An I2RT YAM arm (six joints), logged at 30 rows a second.
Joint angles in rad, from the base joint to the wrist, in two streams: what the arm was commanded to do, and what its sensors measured. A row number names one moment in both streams.
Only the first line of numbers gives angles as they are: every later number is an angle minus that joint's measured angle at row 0.
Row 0, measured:
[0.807 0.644 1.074 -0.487 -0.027 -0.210]
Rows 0 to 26, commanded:
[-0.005 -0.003 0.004 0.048 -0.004 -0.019]
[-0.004 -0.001 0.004 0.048 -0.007 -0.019]
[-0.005 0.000 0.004 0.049 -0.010 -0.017]
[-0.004 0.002 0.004 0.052 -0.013 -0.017]
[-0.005 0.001 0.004 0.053 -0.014 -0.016]
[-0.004 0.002 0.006 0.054 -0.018 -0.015]
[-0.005 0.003 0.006 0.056 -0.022 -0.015]
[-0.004 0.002 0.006 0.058 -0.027 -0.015]
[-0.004 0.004 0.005 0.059 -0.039 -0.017]
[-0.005 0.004 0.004 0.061 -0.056 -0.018]
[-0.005 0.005 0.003 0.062 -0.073 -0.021]
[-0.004 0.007 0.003 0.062 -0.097 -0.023]
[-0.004 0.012 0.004 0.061 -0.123 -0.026]
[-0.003 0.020 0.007 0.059 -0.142 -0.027]
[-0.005 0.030 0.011 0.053 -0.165 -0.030]
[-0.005 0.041 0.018 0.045 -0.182 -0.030]
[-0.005 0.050 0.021 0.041 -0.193 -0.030]
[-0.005 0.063 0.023 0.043 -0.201 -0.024]
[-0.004 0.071 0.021 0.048 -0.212 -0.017]
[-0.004 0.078 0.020 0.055 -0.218 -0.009]
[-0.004 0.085 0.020 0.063 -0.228 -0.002]
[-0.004 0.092 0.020 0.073 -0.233 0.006]
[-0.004 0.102 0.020 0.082 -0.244 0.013]
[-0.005 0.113 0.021 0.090 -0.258 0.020]
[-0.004 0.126 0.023 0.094 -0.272 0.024]
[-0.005 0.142 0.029 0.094 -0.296 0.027]
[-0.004 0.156 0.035 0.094 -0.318 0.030]
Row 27, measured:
[0.000 0.136 0.001 0.036 -0.234 0.015]
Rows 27 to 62, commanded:
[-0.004 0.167 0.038 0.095 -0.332 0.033]
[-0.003 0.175 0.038 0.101 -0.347 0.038]
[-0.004 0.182 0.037 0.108 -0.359 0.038]
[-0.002 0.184 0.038 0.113 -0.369 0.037]
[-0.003 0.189 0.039 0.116 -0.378 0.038]
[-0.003 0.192 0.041 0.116 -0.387 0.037]
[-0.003 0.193 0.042 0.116 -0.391 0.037]
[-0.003 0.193 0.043 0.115 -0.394 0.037]
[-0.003 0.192 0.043 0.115 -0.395 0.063]
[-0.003 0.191 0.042 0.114 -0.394 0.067]
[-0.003 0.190 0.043 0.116 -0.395 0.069]
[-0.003 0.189 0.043 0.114 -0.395 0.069]
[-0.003 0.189 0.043 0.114 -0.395 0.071]
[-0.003 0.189 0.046 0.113 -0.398 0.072]
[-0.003 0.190 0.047 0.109 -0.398 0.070]
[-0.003 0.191 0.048 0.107 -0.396 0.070]
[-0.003 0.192 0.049 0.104 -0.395 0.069]
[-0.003 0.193 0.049 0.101 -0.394 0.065]
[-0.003 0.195 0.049 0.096 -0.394 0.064]
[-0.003 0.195 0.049 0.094 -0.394 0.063]
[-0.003 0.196 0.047 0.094 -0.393 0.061]
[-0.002 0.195 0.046 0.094 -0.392 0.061]
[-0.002 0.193 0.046 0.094 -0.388 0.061]
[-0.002 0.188 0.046 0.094 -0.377 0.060]
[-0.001 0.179 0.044 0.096 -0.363 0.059]
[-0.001 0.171 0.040 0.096 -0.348 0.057]
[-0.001 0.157 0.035 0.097 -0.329 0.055]
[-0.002 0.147 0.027 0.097 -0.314 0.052]
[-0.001 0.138 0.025 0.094 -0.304 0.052]
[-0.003 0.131 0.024 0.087 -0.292 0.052]
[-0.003 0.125 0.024 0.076 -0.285 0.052]
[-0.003 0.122 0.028 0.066 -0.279 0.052]
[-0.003 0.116 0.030 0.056 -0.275 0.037]
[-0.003 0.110 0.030 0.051 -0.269 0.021]
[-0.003 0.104 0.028 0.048 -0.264 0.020]
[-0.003 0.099 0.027 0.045 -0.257 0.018]
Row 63, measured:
[-0.002 0.123 0.013 0.049 -0.285 0.051]
